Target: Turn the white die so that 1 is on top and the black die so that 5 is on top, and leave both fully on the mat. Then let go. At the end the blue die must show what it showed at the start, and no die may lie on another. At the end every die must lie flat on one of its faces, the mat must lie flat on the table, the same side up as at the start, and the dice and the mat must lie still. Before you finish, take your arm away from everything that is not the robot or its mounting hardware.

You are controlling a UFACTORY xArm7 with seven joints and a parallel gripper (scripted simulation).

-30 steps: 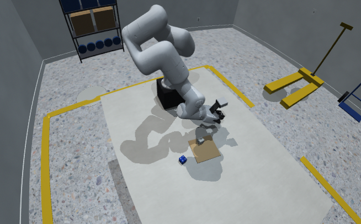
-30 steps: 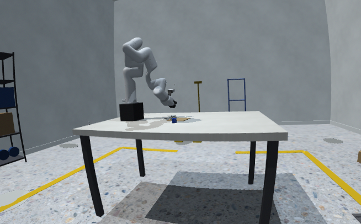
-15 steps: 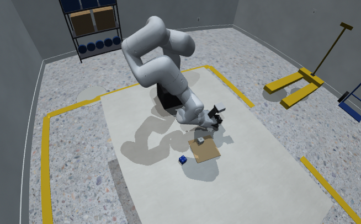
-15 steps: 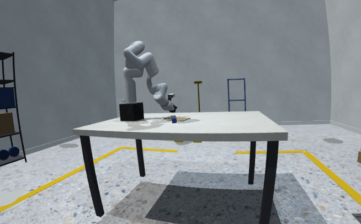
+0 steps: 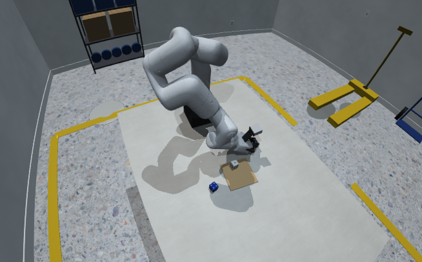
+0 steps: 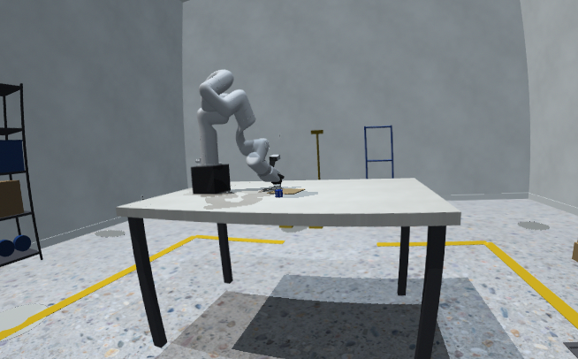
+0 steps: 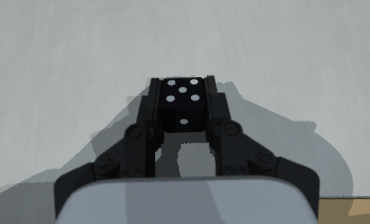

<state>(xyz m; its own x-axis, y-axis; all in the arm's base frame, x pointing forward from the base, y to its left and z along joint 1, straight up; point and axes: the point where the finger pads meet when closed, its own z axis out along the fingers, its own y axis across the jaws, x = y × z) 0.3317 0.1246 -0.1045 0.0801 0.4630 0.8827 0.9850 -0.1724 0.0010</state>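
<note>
Now: hand 1 cm to the right of the black die. Round my hand: blue die: 30 cm to the right, 9 cm ahead, 2 cm below; then white die: 16 cm to the right, 4 cm ahead, 2 cm below; then tan mat: 16 cm to the right, 9 cm ahead, 3 cm below.
</note>
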